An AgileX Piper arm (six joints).
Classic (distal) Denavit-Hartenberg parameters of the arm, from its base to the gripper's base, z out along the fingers. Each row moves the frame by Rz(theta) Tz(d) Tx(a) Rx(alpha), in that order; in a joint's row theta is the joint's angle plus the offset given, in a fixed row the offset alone. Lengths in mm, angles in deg.
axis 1: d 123; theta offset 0; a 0; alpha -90
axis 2: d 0; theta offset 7.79; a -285; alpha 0
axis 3: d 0; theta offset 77.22; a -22; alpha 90
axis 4: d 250.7; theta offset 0; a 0; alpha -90
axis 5: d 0; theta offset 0; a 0; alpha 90
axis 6: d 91; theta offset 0; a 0; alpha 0
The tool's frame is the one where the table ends.
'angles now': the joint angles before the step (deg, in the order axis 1, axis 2, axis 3, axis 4, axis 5, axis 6). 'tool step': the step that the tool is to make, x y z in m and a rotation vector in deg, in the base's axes. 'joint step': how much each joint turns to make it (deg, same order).
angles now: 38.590 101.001 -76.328 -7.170 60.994 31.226
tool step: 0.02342 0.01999 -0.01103 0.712 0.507 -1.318
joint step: 0.000 6.628 -6.981 0.764 0.415 1.036
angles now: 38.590 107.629 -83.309 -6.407 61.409 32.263
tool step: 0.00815 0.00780 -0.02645 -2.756 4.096 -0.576
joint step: 0.074 5.201 -2.052 0.468 1.810 0.304
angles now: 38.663 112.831 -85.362 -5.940 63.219 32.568
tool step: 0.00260 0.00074 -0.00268 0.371 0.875 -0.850
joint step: -0.335 0.813 -0.710 0.908 0.364 0.136
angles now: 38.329 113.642 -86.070 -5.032 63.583 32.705
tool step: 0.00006 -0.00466 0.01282 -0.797 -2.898 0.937
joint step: -0.001 -1.874 0.098 -2.610 -0.001 0.027
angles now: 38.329 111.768 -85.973 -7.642 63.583 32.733
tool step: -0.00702 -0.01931 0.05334 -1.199 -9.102 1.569
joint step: -0.166 -7.766 0.034 -6.793 1.341 -0.001
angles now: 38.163 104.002 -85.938 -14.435 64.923 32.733
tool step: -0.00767 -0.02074 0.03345 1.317 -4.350 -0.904
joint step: -1.518 -5.704 0.682 -1.451 0.658 -0.550
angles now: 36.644 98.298 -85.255 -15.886 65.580 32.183
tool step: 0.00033 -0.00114 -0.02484 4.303 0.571 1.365
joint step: -1.292 -0.278 5.991 4.001 -8.350 -1.558
